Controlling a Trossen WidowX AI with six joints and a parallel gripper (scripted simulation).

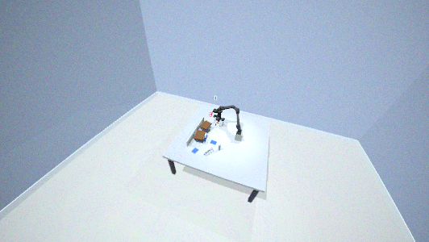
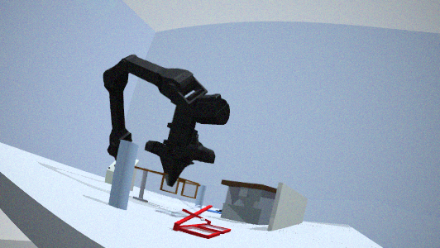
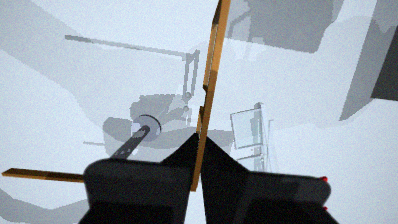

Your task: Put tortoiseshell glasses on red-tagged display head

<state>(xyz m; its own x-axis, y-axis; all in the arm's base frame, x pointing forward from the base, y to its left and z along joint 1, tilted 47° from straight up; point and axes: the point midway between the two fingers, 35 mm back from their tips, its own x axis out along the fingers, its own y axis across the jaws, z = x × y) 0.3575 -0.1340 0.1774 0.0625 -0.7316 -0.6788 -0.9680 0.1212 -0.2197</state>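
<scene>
My gripper tip is now 70 mm past the thin grey post, 30 mm above it and 10 mm to the left of it. Round my gripper tip: grey head: 200 mm to the left, 130 mm ahead; slanted panel: 300 mm to the left, 260 mm ahead.
</scene>
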